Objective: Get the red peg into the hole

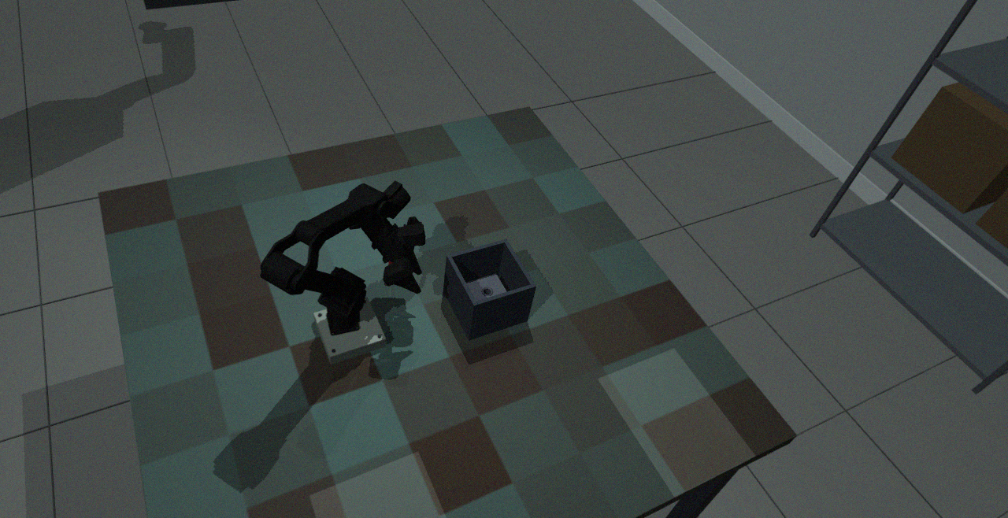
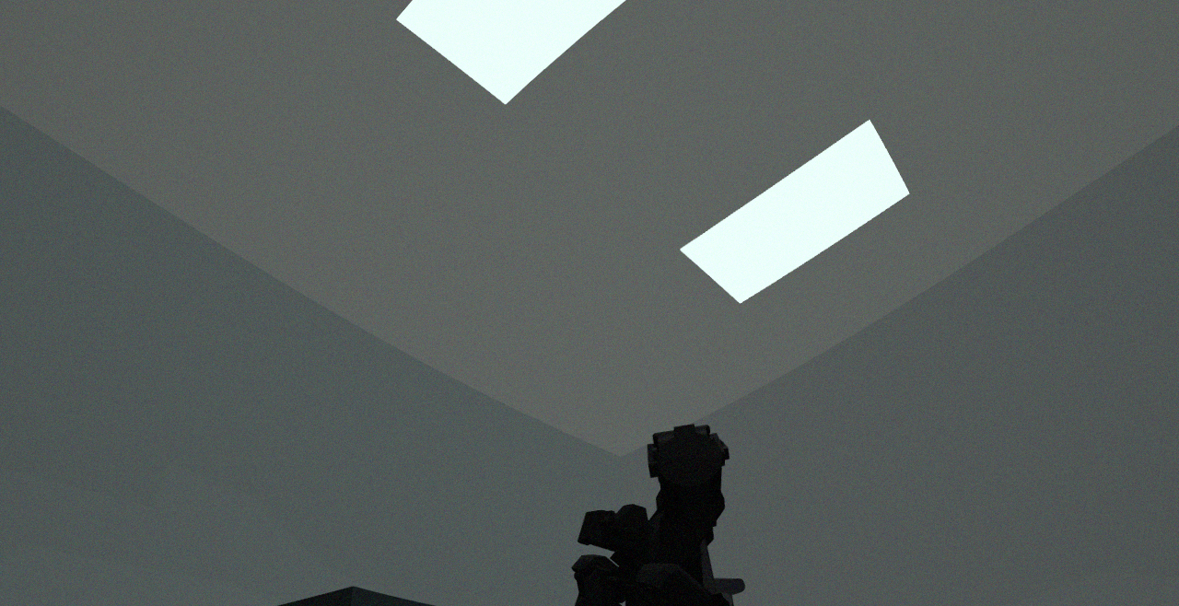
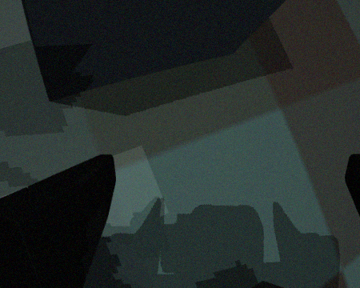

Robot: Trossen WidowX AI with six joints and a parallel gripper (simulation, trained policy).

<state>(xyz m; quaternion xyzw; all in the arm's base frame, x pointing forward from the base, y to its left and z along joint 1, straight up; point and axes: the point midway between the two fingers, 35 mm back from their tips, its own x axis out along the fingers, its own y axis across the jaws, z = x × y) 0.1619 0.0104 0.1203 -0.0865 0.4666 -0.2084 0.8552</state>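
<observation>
My gripper tip is now 14 cm to the right of the red peg, 8 cm above it and 3 cm past it. Also, from my gripper tip: pale plate (17 cm ahead, 8 cm below, 1 cm to the right).
</observation>
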